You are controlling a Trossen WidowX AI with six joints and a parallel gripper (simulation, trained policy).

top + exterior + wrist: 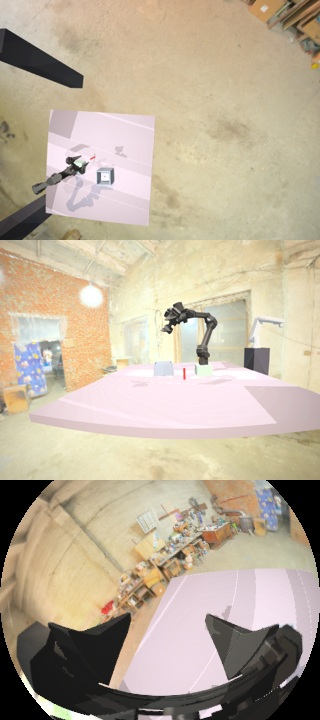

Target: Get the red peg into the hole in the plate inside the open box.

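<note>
Now: gripper tip 33 cm above the red peg, 13 cm past it and 10 cm to the left of it. Round my gripper tip: pale plate 32 cm below, 29 cm to the right, 3 cm ahead; grey box 34 cm below, 29 cm to the right, 3 cm ahead.
</note>
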